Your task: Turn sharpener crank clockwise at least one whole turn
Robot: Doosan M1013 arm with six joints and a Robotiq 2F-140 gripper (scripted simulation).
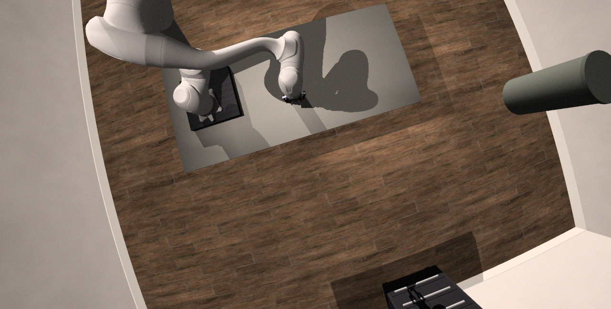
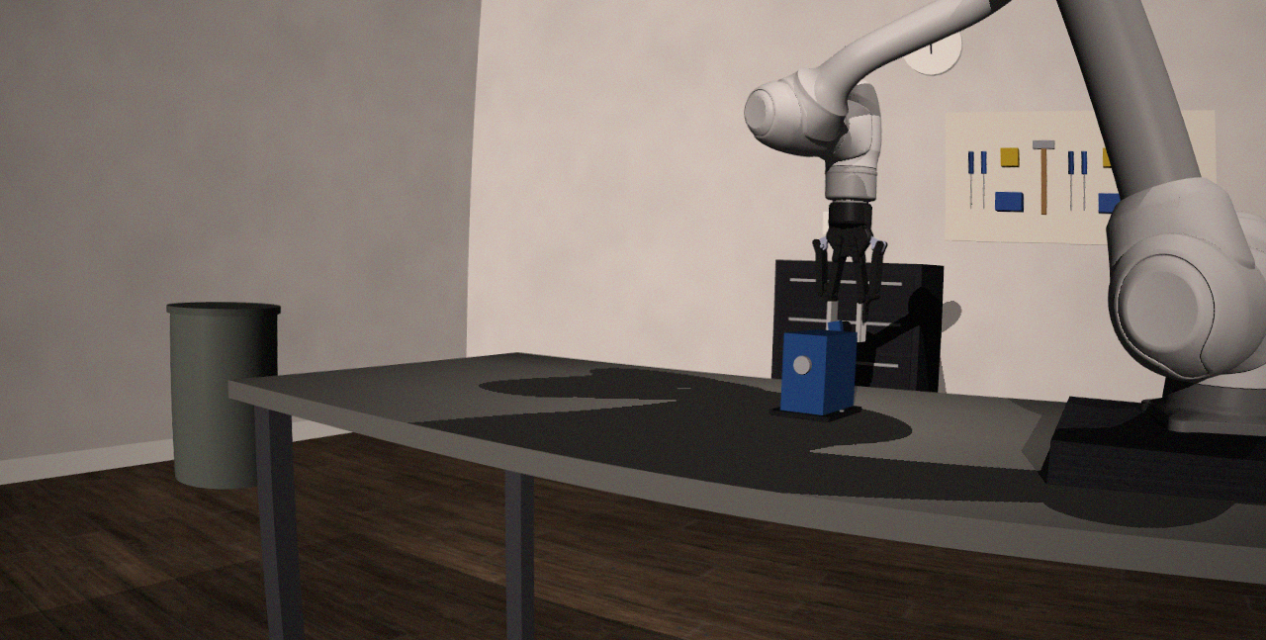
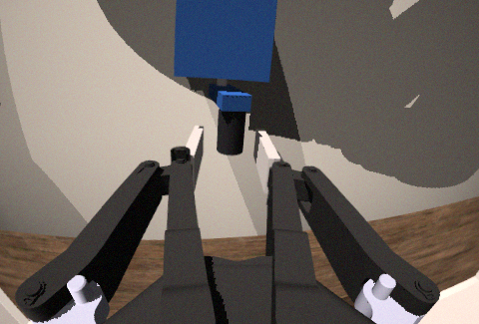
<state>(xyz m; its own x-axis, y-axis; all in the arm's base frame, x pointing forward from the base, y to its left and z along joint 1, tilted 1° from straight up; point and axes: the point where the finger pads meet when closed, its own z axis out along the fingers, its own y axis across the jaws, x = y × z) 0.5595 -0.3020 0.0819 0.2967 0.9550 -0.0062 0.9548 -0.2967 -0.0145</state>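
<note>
The crank is 2 cm to the left of my hand, 1 cm below it and 1 cm ahead of it.
</note>
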